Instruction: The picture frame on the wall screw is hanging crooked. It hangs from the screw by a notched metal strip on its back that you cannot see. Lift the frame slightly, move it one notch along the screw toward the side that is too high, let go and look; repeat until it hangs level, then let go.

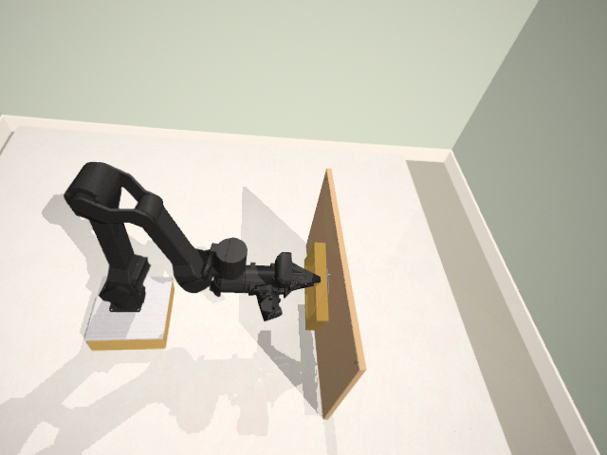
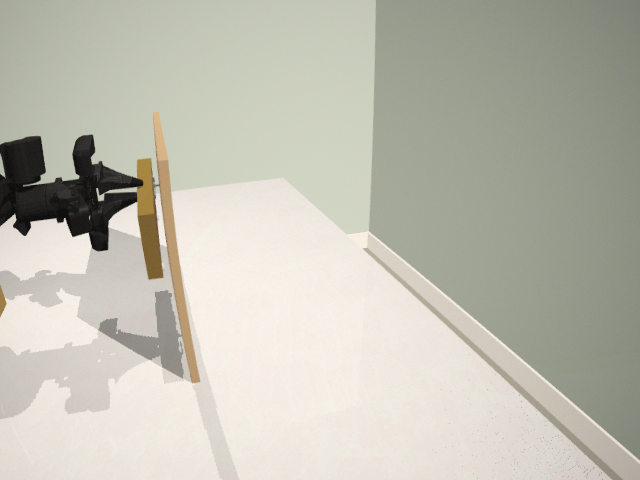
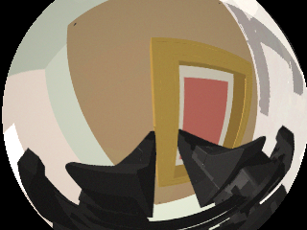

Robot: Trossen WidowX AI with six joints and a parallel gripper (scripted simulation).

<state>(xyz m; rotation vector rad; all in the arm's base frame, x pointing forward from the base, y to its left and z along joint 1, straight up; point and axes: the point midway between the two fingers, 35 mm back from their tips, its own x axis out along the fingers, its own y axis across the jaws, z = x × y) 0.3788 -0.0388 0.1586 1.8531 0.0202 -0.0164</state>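
Now: gripper tip 50 mm above the yellow picture frame, 10 mm to the right of it and 10 mm short of it. Round my gripper tip: wall board 60 mm below, 20 mm to the left, 20 mm ahead.
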